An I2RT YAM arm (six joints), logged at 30 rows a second.
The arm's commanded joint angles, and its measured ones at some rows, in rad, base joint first. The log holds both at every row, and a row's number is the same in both.
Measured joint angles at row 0:
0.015 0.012 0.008 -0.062 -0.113 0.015
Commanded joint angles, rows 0 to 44:
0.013 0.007 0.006 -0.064 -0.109 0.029
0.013 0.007 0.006 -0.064 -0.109 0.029
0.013 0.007 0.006 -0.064 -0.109 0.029
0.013 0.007 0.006 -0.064 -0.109 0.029
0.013 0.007 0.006 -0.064 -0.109 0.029
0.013 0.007 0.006 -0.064 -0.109 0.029
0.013 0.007 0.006 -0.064 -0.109 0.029
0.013 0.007 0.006 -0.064 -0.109 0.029
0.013 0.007 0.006 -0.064 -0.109 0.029
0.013 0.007 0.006 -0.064 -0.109 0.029
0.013 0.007 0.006 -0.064 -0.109 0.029
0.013 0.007 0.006 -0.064 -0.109 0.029
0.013 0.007 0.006 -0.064 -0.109 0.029
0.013 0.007 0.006 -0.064 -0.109 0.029
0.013 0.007 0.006 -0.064 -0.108 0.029
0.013 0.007 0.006 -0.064 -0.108 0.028
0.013 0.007 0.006 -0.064 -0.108 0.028
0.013 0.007 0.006 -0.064 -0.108 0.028
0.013 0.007 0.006 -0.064 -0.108 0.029
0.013 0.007 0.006 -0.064 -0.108 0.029
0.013 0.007 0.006 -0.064 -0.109 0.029
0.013 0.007 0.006 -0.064 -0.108 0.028
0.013 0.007 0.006 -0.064 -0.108 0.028
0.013 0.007 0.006 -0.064 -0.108 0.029
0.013 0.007 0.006 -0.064 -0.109 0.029
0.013 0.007 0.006 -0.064 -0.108 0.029
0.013 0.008 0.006 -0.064 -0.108 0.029
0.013 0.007 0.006 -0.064 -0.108 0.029
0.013 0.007 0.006 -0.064 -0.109 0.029
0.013 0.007 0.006 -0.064 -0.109 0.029
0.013 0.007 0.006 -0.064 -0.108 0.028
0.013 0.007 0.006 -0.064 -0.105 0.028
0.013 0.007 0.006 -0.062 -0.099 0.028
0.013 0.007 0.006 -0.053 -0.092 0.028
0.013 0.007 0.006 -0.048 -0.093 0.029
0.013 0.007 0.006 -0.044 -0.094 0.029
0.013 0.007 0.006 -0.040 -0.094 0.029
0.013 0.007 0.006 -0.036 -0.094 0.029
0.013 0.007 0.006 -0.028 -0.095 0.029
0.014 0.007 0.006 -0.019 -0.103 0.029
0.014 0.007 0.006 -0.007 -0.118 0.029
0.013 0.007 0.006 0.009 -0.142 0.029
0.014 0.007 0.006 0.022 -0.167 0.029
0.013 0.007 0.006 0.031 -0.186 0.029
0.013 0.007 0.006 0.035 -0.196 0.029
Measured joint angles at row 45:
0.015 0.012 0.007 0.026 -0.140 0.015
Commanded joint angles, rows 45 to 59:
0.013 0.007 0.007 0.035 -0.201 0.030
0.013 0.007 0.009 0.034 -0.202 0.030
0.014 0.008 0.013 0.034 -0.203 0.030
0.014 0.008 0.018 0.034 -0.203 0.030
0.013 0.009 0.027 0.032 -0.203 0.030
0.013 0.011 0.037 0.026 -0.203 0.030
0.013 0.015 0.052 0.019 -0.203 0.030
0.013 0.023 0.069 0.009 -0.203 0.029
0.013 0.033 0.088 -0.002 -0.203 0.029
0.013 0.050 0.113 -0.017 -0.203 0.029
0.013 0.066 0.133 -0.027 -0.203 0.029
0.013 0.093 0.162 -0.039 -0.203 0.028
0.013 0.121 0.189 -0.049 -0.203 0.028
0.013 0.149 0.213 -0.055 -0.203 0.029
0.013 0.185 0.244 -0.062 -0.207 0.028
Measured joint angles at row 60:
0.015 0.121 0.163 -0.053 -0.192 0.015
